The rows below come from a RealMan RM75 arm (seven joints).
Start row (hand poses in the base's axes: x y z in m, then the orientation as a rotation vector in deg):
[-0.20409 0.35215 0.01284 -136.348 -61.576 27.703]
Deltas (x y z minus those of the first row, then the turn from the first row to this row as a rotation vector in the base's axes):
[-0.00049 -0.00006 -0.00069 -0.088 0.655 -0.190]
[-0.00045 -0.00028 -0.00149 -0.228 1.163 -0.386]
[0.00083 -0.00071 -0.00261 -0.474 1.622 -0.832]
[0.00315 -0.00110 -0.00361 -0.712 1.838 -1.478]
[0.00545 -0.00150 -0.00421 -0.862 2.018 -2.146]
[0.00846 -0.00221 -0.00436 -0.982 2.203 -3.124]
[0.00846 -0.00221 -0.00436 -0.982 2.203 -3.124]
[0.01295 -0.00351 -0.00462 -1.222 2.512 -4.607]
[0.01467 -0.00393 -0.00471 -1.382 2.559 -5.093]
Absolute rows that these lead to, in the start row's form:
[-0.20458 0.35209 0.01215 -136.186 -61.053 28.439]
[-0.20454 0.35187 0.01135 -136.140 -60.586 29.038]
[-0.20326 0.35144 0.01023 -136.313 -59.829 29.561]
[-0.20094 0.35105 0.00923 -136.679 -58.931 29.731]
[-0.19864 0.35065 0.00863 -136.992 -58.020 29.795]
[-0.19563 0.34994 0.00848 -137.395 -56.720 29.733]
[-0.19563 0.34994 0.00848 -137.395 -56.720 29.733]
[-0.19114 0.34864 0.00822 -138.024 -54.731 29.705]
[-0.18942 0.34822 0.00813 -138.323 -54.098 29.687]

